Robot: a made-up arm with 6 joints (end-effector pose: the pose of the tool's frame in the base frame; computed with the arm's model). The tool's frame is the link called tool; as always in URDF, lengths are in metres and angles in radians.
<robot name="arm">
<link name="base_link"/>
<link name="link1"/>
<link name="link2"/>
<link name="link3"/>
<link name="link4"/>
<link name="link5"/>
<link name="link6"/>
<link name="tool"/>
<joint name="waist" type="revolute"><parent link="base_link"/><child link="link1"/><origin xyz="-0.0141 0.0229 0.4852" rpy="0 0 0"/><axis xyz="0 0 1"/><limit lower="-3.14" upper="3.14" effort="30" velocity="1.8"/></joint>
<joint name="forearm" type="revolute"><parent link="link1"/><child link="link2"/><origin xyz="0.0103 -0.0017 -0.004" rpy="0 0 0"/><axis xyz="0 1 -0.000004"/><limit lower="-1.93" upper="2.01" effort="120" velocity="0.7"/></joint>
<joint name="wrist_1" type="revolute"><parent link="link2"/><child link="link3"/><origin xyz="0.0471 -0.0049 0.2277" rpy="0 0 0"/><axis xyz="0 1 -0.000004"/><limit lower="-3.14" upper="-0.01" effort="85" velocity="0.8"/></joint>
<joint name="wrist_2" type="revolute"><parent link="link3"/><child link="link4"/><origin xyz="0.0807 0.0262 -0.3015" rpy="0 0 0"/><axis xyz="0 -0.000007 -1"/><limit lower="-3.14" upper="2.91" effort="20" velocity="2"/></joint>
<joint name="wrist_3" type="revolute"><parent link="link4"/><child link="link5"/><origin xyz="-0.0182 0.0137 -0.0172" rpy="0 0 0"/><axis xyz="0 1 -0.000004"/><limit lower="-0.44" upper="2.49" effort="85" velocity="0.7"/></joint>
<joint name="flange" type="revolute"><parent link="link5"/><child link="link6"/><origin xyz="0.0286 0.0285 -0.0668" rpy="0 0 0"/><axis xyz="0 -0.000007 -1"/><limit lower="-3.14" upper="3.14" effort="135" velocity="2.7"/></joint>
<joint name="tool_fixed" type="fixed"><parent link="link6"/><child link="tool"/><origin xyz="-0.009 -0.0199 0.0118" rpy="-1.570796 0 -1.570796"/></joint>
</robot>
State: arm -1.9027 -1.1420 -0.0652 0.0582 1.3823 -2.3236
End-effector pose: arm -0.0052 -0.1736 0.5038 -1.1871 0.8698 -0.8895
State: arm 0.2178 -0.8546 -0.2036 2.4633 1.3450 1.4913
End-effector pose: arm 0.2210 0.1005 0.6450 -0.3405 -2.3702 -0.9443
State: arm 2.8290 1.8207 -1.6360 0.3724 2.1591 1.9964
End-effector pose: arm -0.2340 -0.0115 0.0779 -0.8565 -1.3792 -2.3238
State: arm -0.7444 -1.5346 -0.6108 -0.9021 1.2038 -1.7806
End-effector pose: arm 0.0590 -0.0412 0.7619 -2.7356 0.1884 -0.8590
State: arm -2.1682 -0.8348 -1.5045 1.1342 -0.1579 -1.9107
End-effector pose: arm -0.0377 -0.0122 1.0193 1.0084 0.5909 1.8567
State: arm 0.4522 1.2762 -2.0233 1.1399 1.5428 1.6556
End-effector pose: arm 0.4227 0.3551 0.3271 0.6669 -2.1616 0.7560
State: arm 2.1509 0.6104 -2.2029 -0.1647 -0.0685 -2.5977
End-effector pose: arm -0.3800 0.4377 0.7522 0.8249 -2.6273 0.0361
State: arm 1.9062 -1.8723 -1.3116 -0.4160 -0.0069 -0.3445
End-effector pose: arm 0.0508 -0.2908 0.8283 1.5880 -0.3171 -0.3536
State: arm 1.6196 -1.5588 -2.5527 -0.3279 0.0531 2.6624
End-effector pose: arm -0.0687 -0.5440 0.6886 1.0869 0.9074 2.5853
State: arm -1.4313 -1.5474 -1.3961 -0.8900 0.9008 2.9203
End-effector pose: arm -0.0069 0.1725 0.9060 2.4760 -0.9891 -0.7453
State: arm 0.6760 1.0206 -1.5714 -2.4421 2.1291 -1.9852
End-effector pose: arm 0.4272 0.2852 0.3417 1.6964 0.3072 -0.7072
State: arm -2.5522 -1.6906 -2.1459 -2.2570 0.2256 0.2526
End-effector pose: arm 0.4106 0.3174 0.7436 0.9525 0.6207 -0.3196
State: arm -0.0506 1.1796 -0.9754 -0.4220 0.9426 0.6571
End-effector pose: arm 0.1681 0.0390 0.1702 -2.2630 1.8603 -1.0706
